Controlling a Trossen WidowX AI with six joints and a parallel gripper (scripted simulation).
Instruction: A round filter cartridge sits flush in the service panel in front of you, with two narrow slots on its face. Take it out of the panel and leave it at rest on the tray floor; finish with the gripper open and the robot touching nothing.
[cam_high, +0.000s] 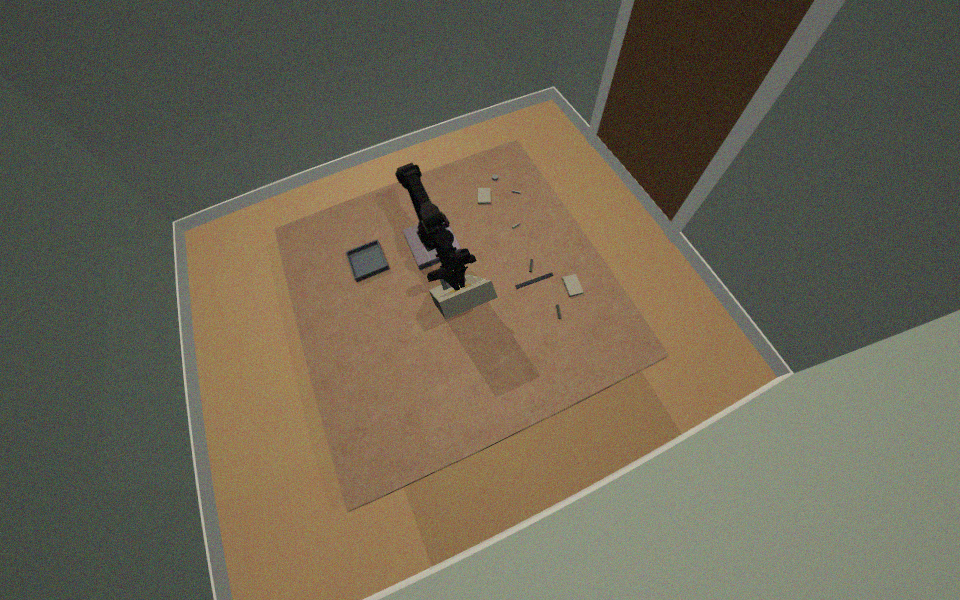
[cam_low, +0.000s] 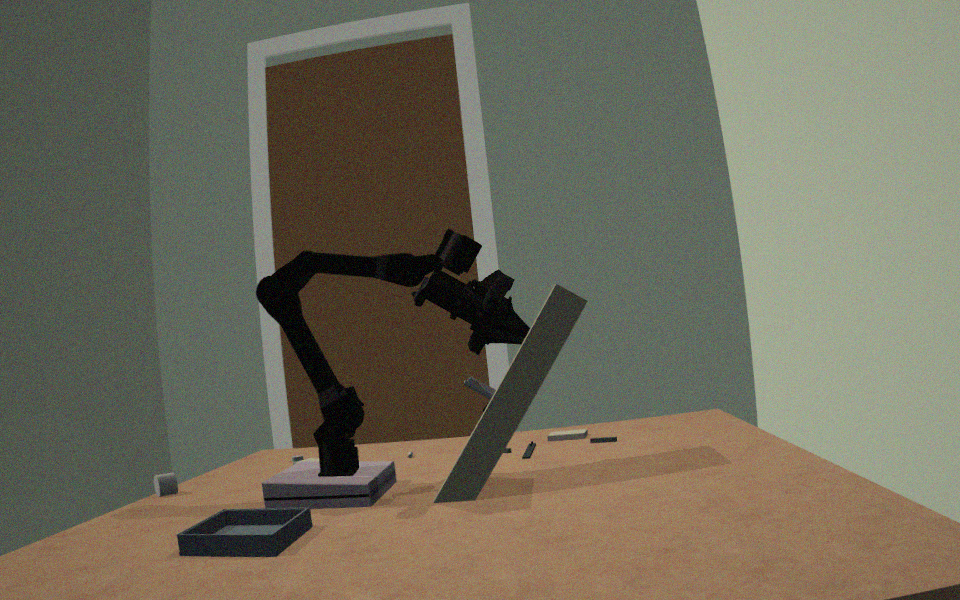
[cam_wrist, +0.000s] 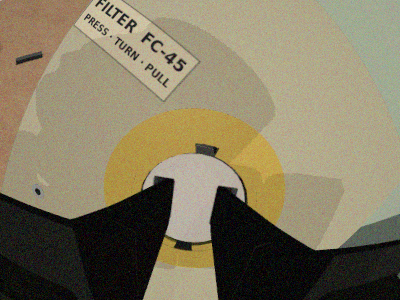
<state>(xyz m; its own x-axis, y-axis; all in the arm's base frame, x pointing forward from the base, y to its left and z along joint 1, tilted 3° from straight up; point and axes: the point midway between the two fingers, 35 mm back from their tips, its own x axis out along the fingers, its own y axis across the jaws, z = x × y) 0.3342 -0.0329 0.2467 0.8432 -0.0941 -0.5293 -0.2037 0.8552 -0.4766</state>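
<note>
Right now the white round cartridge is 1 cm below my gripper tip and 1 cm ahead of it. The rest, counted from my gripper tip: service panel (8 cm below, 4 cm behind); then dark tray (46 cm behind, 24 cm to the right, 24 cm below).
</note>
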